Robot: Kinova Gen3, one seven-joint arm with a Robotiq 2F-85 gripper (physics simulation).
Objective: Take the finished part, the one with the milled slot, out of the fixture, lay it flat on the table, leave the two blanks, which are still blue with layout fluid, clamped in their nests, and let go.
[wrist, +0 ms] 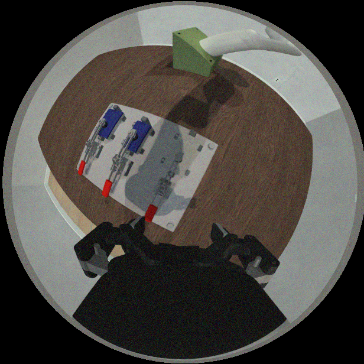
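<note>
A pale fixture plate [198,162] lies on the brown table, tilted in view. Two blue blanks [111,123] [140,136] sit in the left and middle nests, each with a toggle clamp arm reaching over it. The right nest, with small grey posts [192,133] around it, is partly in shadow. Its clamp [165,185] has a dark red handle [151,213]. The finished part with the slot cannot be told from the pale plate there. My gripper [178,227] is open and empty, above and near the plate's lower edge in view.
Bright red handles [81,167] [107,188] of the other two clamps point toward the lower left. A green wedge-shaped block [190,52] stands at the far side, with a pale arm-like shape [235,42] beside it. The brown table [265,145] extends to the right of the plate.
</note>
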